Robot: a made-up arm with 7 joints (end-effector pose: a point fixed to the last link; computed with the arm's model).
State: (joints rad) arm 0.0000 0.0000 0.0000 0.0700 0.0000 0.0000 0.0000
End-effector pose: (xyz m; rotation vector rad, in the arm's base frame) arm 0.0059 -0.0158 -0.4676 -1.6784 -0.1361 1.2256
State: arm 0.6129 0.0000 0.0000 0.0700 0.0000 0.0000 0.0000
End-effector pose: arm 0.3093 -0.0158 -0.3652 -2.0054 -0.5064 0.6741
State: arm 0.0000 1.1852 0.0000 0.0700 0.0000 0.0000 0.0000
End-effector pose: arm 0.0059 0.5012 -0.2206 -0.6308 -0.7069 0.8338
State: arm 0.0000 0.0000 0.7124 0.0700 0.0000 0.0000 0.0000
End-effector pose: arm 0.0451 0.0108 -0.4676 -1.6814 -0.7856 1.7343
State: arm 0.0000 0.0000 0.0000 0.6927 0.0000 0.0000 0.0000
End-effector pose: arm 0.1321 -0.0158 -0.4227 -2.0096 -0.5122 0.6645
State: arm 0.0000 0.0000 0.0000 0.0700 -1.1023 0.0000 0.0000
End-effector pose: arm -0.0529 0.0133 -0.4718 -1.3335 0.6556 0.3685
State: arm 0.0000 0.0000 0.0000 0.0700 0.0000 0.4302 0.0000
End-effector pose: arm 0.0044 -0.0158 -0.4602 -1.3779 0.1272 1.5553
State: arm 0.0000 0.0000 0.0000 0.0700 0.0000 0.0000 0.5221
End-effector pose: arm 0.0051 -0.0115 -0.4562 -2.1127 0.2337 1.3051
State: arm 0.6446 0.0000 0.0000 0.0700 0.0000 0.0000 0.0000
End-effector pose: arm 0.3227 -0.0158 -0.3550 -2.0189 -0.5252 0.6431
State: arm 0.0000 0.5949 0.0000 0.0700 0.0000 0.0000 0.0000
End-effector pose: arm 0.0059 0.2815 -0.4225 -1.1576 -0.4540 1.0503
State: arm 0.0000 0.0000 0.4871 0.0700 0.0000 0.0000 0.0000
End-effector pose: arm 0.0349 -0.0006 -0.4676 -1.6989 -0.5714 1.5788
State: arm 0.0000 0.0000 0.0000 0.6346 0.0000 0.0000 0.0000
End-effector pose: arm 0.1218 -0.0158 -0.4301 -1.9843 -0.4776 0.7207
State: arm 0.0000 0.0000 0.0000 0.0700 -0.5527 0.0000 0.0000
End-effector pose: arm -0.0277 -0.0095 -0.4700 -1.5409 0.2862 0.7993
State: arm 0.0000 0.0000 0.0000 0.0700 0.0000 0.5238 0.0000
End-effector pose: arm 0.0045 -0.0158 -0.4586 -1.3054 0.1843 1.6202
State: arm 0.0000 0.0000 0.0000 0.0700 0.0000 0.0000 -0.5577
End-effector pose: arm 0.0068 -0.0135 -0.4805 -1.1937 -0.4673 1.0889
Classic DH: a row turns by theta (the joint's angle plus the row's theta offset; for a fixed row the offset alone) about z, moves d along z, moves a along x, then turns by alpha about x. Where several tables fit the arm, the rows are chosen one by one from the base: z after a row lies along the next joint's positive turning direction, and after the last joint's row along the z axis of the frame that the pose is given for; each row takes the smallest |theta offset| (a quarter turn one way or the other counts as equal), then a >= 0, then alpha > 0; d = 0 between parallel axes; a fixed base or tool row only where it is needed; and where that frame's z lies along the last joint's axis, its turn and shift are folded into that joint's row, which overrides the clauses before.
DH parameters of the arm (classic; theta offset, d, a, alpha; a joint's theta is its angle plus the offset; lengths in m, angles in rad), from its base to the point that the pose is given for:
base (fixed): 0 0.0631 -0.0043 1.5708
joint 1: -1.5708 -0.0592 0.0233 -1.5708
joint 2: -1.5708 -0.006 0.0089 1.5708
joint 3: 1.5708 -0.2888 0.0095 1.5708
joint 4: 0 0.0036 -0.0144 -1.5708
joint 5: 0 -0.2126 0.0224 -1.5708
joint 6: 1.5708 -0.0389 0.0083 -1.5708
joint 7: -0.1224 0.0437 -0.0052 0.7078
tool (fixed): -0.725 -0.0356 0 0

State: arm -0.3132 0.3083 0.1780 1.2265 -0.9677 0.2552 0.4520
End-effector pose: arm 0.0374 0.1664 -0.3949 -1.1772 0.1707 0.3129
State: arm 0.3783 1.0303 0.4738 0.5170 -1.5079 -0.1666 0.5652
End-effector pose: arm 0.1408 0.4948 -0.1813 -0.6005 0.0952 0.4736
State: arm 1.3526 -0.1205 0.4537 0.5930 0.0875 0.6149 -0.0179
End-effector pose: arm 0.4949 -0.0104 0.0886 -2.7130 -0.9064 0.2834
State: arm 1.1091 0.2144 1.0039 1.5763 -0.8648 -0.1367 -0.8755
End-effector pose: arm 0.3535 0.3034 0.0721 0.1763 -2.9263 -0.2393
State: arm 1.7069 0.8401 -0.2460 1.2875 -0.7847 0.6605 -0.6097
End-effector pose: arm 0.3371 0.2944 0.2913 0.1849 -2.3562 -0.4270
